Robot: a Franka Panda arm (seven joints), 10 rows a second.
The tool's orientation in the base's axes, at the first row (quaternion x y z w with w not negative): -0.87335 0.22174 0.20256 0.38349
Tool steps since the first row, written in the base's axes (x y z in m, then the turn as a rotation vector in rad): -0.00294 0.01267 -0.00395 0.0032 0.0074 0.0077; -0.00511 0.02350 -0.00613 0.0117 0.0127 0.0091; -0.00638 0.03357 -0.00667 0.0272 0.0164 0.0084; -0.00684 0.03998 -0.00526 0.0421 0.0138 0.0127; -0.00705 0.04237 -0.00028 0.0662 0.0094 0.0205; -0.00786 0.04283 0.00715 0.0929 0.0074 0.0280; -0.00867 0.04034 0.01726 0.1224 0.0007 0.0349; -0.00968 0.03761 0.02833 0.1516 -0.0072 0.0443
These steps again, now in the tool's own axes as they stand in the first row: -0.00328 -0.00381 0.01263 -0.0031 -0.0107 0.0002; -0.00643 -0.00795 0.02262 0.0019 -0.0193 0.0018; -0.00952 -0.01306 0.03084 0.0141 -0.0296 0.0022; -0.01212 -0.01753 0.03491 0.0247 -0.0386 -0.0052; -0.01546 -0.02175 0.03366 0.0413 -0.0535 -0.0178; -0.02012 -0.02590 0.02952 0.0598 -0.0712 -0.0289; -0.02551 -0.02981 0.02147 0.0819 -0.0871 -0.0437; -0.03150 -0.03403 0.01268 0.1027 -0.1036 -0.0610
